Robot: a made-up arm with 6 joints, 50 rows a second.
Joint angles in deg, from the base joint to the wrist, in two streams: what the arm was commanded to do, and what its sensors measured. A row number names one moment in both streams.
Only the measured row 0 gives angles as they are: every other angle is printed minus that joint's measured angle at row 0.
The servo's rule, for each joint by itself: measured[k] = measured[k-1] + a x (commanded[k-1-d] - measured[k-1]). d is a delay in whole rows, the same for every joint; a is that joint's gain. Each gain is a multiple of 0.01, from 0.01 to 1. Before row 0 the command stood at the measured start. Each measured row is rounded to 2 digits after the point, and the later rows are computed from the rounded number. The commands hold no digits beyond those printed.
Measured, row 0:
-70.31 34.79 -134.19 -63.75 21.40 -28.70
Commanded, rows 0 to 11:
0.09 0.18 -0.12 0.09 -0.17 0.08
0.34 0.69 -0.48 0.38 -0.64 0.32
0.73 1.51 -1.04 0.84 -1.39 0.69
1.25 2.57 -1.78 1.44 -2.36 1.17
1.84 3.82 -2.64 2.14 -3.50 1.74
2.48 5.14 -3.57 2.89 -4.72 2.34
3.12 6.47 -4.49 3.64 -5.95 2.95
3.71 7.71 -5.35 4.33 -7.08 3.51
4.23 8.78 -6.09 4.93 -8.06 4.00
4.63 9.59 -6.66 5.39 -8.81 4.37
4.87 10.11 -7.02 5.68 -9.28 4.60
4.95 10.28 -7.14 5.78 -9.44 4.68
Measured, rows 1 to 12:
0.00 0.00 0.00 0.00 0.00 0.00
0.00 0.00 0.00 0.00 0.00 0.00
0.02 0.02 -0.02 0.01 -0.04 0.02
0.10 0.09 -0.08 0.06 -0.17 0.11
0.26 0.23 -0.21 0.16 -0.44 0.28
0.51 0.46 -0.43 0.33 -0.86 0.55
0.84 0.80 -0.74 0.57 -1.44 0.91
1.25 1.23 -1.14 0.87 -2.16 1.34
1.72 1.75 -1.61 1.23 -2.99 1.82
2.22 2.35 -2.13 1.63 -3.89 2.33
2.72 2.99 -2.68 2.06 -4.81 2.83
3.20 3.65 -3.24 2.49 -5.69 3.29
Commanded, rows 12 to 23:
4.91 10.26 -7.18 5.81 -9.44 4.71
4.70 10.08 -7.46 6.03 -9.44 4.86
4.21 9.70 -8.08 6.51 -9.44 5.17
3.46 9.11 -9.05 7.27 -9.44 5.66
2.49 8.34 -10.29 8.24 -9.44 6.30
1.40 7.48 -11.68 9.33 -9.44 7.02
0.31 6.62 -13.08 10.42 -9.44 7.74
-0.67 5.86 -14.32 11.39 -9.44 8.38
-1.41 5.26 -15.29 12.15 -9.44 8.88
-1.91 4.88 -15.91 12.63 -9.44 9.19
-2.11 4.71 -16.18 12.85 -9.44 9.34
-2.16 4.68 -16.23 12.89 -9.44 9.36
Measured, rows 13 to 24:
3.62 4.30 -3.77 2.90 -6.48 3.68
3.95 4.90 -4.24 3.27 -7.13 3.98
4.19 5.44 -4.65 3.60 -7.64 4.20
4.32 5.90 -5.04 3.92 -8.04 4.40
4.29 6.28 -5.47 4.26 -8.35 4.63
4.08 6.56 -5.97 4.65 -8.59 4.94
3.68 6.74 -6.57 5.12 -8.78 5.35
3.11 6.81 -7.29 5.67 -8.93 5.85
2.41 6.79 -8.10 6.29 -9.04 6.42
1.64 6.70 -8.97 6.95 -9.13 7.01
0.88 6.56 -9.85 7.63 -9.20 7.57
0.18 6.39 -10.70 8.28 -9.25 8.06

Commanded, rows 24 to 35:
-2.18 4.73 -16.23 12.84 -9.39 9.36
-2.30 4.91 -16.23 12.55 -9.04 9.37
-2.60 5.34 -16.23 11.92 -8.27 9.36
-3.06 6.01 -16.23 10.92 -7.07 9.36
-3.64 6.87 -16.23 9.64 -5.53 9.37
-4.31 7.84 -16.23 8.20 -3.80 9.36
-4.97 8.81 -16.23 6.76 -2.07 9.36
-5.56 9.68 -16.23 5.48 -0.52 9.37
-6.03 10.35 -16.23 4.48 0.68 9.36
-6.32 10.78 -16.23 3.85 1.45 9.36
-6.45 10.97 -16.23 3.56 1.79 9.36
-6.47 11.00 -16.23 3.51 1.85 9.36
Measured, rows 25 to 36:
-0.39 6.22 -11.47 8.87 -9.29 8.44
-0.83 6.07 -12.14 9.39 -9.32 8.72
-1.17 5.94 -12.71 9.84 -9.34 8.91
-1.45 5.84 -13.20 10.19 -9.27 9.05
-1.74 5.79 -13.62 10.41 -9.05 9.14
-2.07 5.81 -13.99 10.48 -8.61 9.21
-2.46 5.92 -14.30 10.37 -7.93 9.26
-2.92 6.11 -14.57 10.09 -7.02 9.29
-3.43 6.38 -14.80 9.66 -5.93 9.31
-3.96 6.71 -15.00 9.12 -4.74 9.33
-4.48 7.07 -15.17 8.52 -3.55 9.34
-4.94 7.44 -15.32 7.91 -2.45 9.35

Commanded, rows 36 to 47:
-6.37 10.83 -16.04 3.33 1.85 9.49
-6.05 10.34 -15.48 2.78 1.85 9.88
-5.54 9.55 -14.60 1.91 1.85 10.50
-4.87 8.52 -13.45 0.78 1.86 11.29
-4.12 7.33 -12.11 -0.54 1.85 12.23
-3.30 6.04 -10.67 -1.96 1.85 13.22
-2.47 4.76 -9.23 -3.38 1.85 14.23
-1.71 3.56 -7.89 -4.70 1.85 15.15
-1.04 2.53 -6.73 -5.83 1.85 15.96
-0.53 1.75 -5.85 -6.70 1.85 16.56
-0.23 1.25 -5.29 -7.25 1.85 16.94
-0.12 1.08 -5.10 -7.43 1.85 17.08
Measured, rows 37 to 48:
-5.32 7.79 -15.45 7.34 -1.52 9.35
-5.61 8.11 -15.56 6.84 -0.78 9.35
-5.80 8.38 -15.63 6.38 -0.20 9.39
-5.86 8.58 -15.61 5.91 0.25 9.54
-5.78 8.68 -15.47 5.39 0.60 9.83
-5.55 8.66 -15.19 4.79 0.88 10.27
-5.19 8.53 -14.76 4.10 1.09 10.86
-4.72 8.28 -14.19 3.31 1.26 11.57
-4.16 7.93 -13.50 2.44 1.39 12.37
-3.55 7.49 -12.71 1.51 1.49 13.20
-2.92 6.99 -11.87 0.56 1.57 14.03
-2.32 6.47 -11.03 -0.38 1.63 14.79

